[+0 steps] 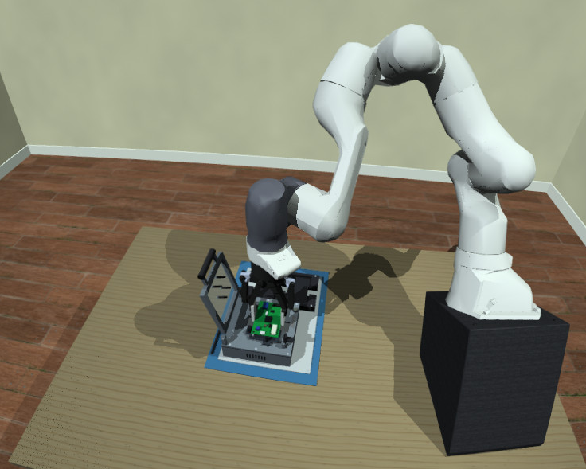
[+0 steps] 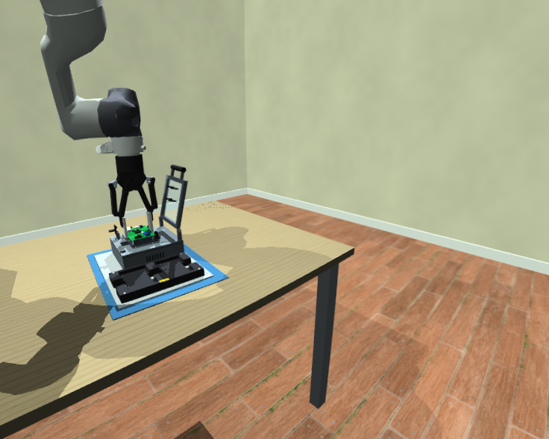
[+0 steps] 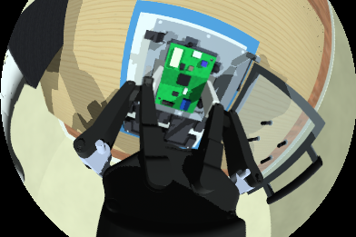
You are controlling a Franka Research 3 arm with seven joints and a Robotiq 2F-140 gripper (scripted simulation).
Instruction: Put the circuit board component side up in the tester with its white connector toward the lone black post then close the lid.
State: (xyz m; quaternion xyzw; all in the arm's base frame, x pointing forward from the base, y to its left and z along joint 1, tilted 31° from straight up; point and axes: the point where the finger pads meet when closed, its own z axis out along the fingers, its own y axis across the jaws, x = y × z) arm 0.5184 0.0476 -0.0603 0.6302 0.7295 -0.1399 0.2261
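Now: the green circuit board 20 mm below my hand. The rest, counted from my hand: lid 120 mm ahead, 10 mm to the left, 80 mm above.
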